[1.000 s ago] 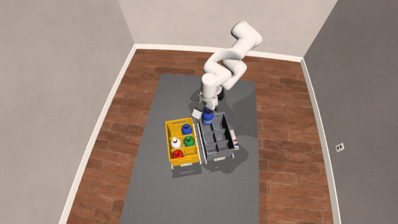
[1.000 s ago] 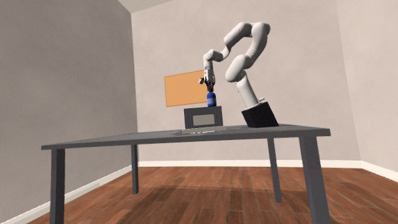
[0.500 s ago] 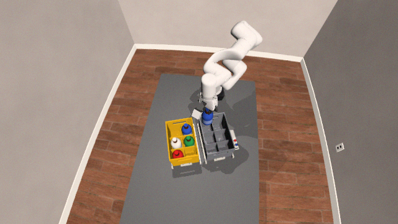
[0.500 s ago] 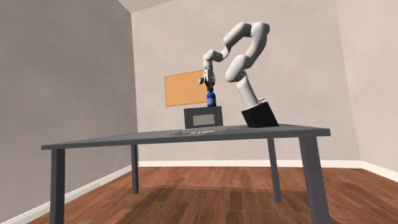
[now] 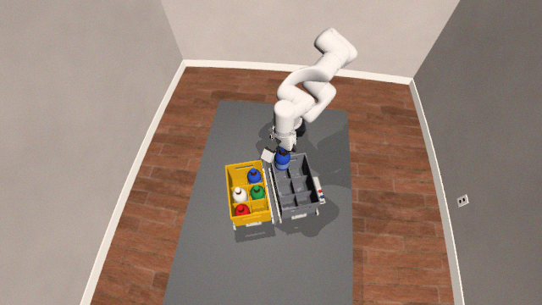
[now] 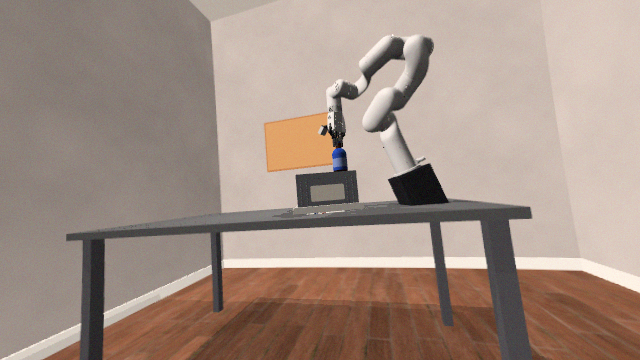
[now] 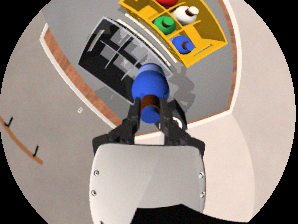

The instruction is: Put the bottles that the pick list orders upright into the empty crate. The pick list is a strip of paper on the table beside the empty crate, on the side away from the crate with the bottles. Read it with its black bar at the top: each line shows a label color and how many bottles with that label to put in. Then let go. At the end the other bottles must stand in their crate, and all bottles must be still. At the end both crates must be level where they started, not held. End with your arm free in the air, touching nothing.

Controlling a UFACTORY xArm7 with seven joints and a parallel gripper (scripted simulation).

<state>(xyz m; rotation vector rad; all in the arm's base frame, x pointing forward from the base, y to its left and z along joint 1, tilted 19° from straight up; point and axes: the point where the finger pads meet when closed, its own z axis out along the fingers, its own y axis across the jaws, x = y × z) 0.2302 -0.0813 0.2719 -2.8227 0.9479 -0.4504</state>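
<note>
My gripper is now 250 mm above the grey crate, 80 mm short of it and 60 mm to the right of it. The rest, counted from my hand: yellow crate (250 mm below, 170 mm to the right, 110 mm ahead); white bottle (250 mm below, 220 mm to the right, 110 mm ahead); green bottle (250 mm below, 130 mm to the right, 100 mm ahead).
</note>
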